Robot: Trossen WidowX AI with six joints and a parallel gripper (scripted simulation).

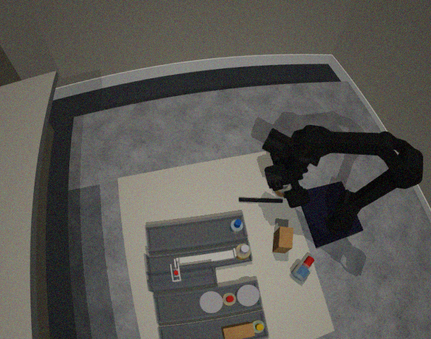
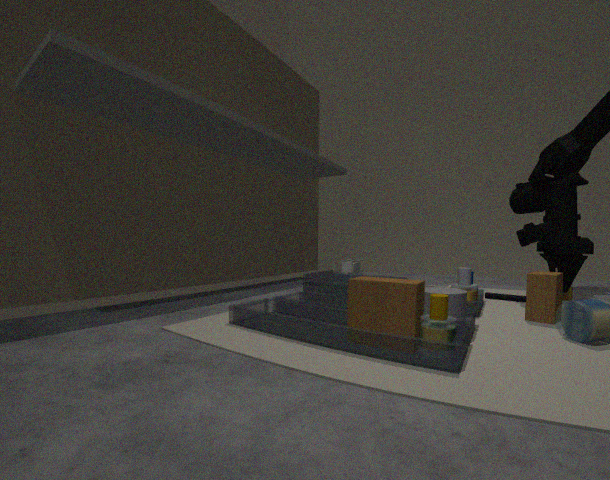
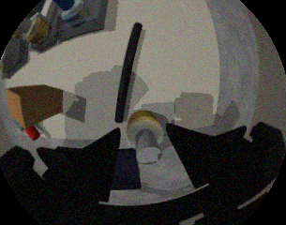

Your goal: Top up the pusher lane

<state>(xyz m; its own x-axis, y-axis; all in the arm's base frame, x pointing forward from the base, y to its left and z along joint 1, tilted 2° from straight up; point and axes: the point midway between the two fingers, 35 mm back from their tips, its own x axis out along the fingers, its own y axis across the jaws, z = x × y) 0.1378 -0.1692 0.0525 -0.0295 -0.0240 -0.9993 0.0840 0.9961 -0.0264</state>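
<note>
My gripper tip is 7 cm short of the black rod, 1 cm to the right of it and 2 cm above it. From my gripper tip the other things lie so: red mark: 38 cm ahead, 16 cm to the left, 5 cm above.
</note>
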